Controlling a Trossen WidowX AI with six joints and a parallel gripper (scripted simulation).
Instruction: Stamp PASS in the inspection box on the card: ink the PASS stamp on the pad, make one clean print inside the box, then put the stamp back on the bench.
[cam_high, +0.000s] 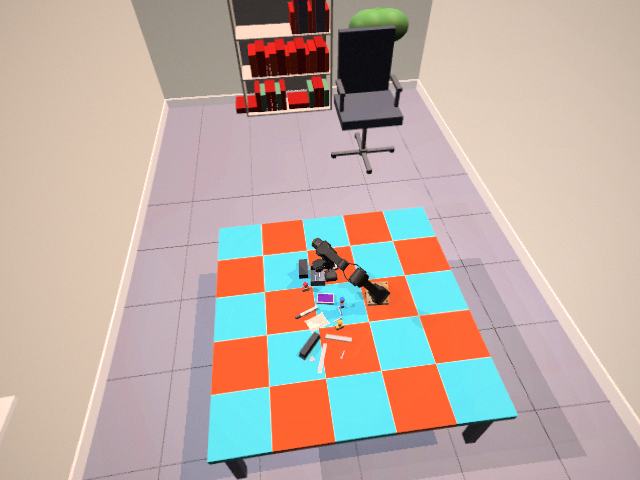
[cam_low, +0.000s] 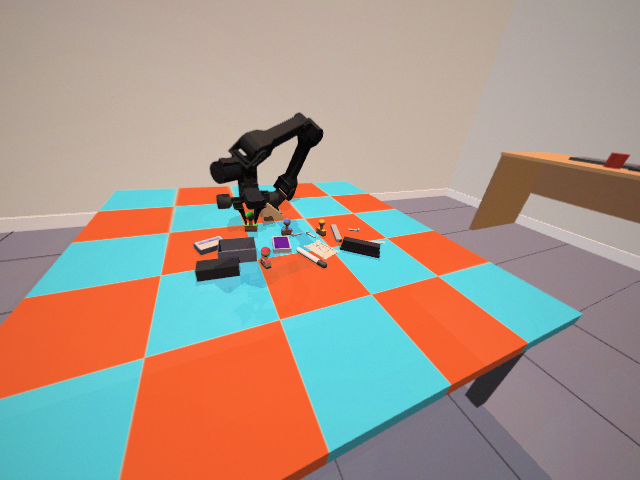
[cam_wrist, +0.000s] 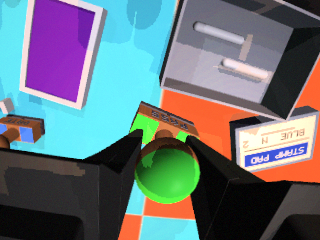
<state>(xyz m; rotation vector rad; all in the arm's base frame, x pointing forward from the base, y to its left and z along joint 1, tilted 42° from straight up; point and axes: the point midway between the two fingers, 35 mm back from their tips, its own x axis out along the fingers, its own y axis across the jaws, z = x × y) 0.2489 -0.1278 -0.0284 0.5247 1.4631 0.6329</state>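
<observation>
Right now my gripper tip is 3 cm short of the purple ink pad, 10 cm to the right of it and 8 cm above it. The rest, counted from my gripper tip: grey box: 6 cm ahead, 5 cm to the right, 7 cm below; then red-knob stamp: 13 cm ahead, 3 cm to the left, 6 cm below; then green stamp: right at my gripper tip.
</observation>
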